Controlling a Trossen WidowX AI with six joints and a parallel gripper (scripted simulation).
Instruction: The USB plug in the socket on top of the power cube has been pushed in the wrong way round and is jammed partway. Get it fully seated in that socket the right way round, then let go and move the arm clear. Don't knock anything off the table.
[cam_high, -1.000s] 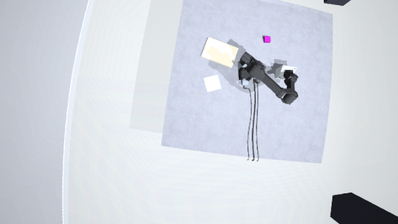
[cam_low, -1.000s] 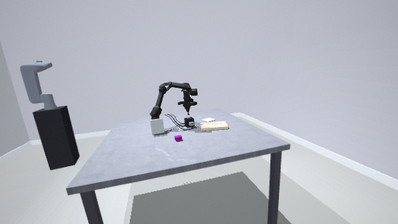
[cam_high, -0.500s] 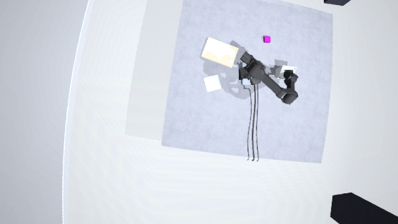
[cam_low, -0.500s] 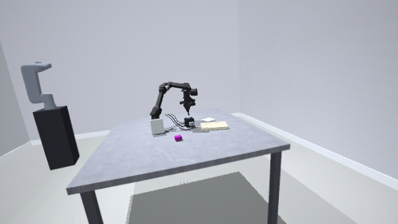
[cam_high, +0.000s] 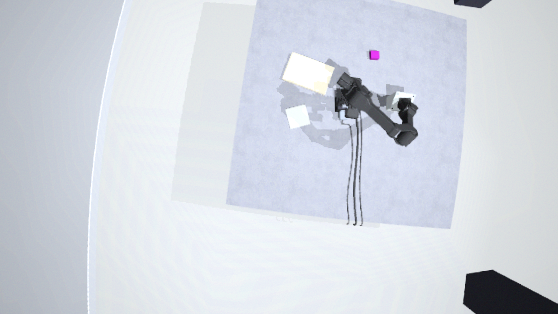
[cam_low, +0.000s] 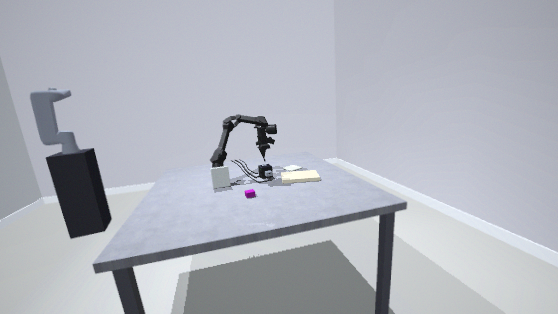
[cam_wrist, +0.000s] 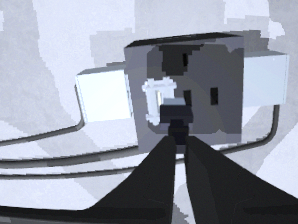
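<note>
The dark USB plug is 2 cm below my gripper tip. The rest, counted from my gripper tip: white pad 24 cm ahead, 5 cm to the left, 13 cm below; then magenta cube 20 cm behind, 29 cm to the right, 12 cm below; then cream flat block 17 cm ahead, 18 cm to the right, 12 cm below.
</note>
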